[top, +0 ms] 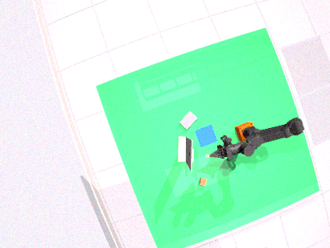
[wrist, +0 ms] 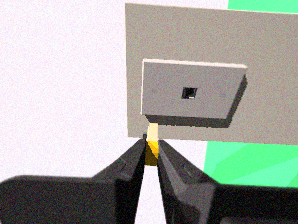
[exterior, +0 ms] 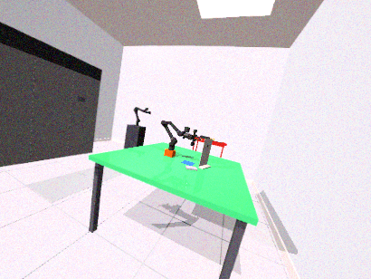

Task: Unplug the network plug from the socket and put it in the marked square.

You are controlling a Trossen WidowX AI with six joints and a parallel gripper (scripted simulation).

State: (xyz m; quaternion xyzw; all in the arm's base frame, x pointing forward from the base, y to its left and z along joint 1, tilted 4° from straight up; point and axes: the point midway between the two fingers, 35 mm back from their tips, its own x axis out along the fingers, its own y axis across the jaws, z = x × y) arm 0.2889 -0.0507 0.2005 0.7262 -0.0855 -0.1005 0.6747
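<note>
The blue marked square is 28 cm below my gripper tip, 8 cm behind it and 6 cm to the right of it. From my gripper tip the other things lie so: brown block 26 cm below, 20 cm to the left, 9 cm ahead; then yellow network plug right at my gripper tip; then upright panel 14 cm below, 9 cm ahead, 5 cm to the right.
</note>
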